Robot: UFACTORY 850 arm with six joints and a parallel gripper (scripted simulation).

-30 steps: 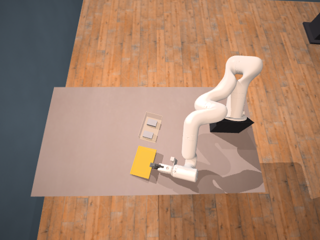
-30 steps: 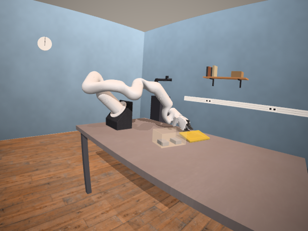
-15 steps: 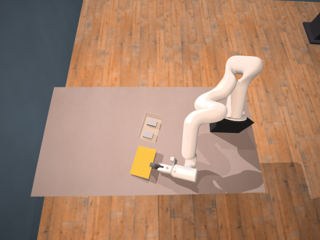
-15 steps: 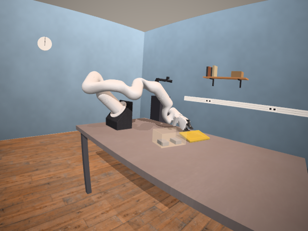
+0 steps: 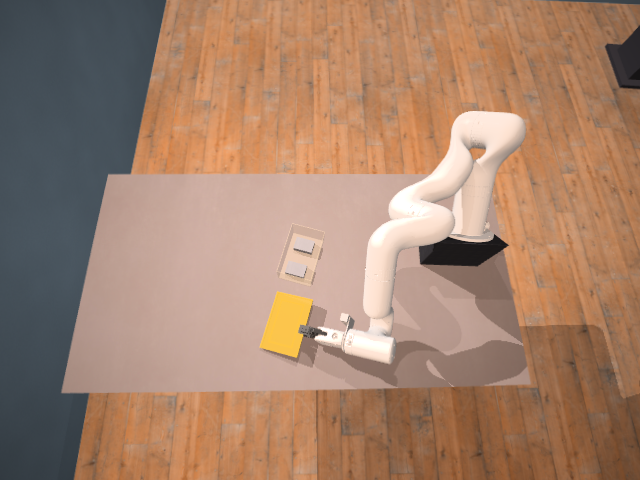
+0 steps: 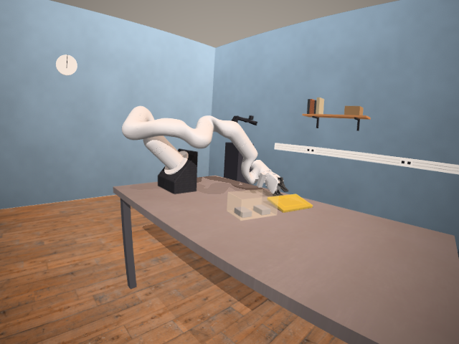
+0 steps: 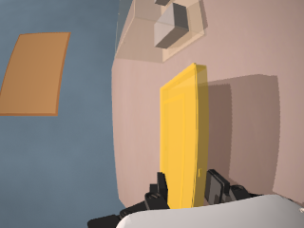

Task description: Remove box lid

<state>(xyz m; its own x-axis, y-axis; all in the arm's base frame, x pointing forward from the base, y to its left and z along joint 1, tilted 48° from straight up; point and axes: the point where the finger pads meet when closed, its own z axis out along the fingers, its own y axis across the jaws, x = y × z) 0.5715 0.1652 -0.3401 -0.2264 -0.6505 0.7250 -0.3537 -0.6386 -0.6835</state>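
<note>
Now: the yellow lid 70 mm ahead of my hand, 30 mm to the right of it and 30 mm below it. Also, from my hand: clear box (30 mm ahead, 290 mm to the right, 10 mm below).
</note>
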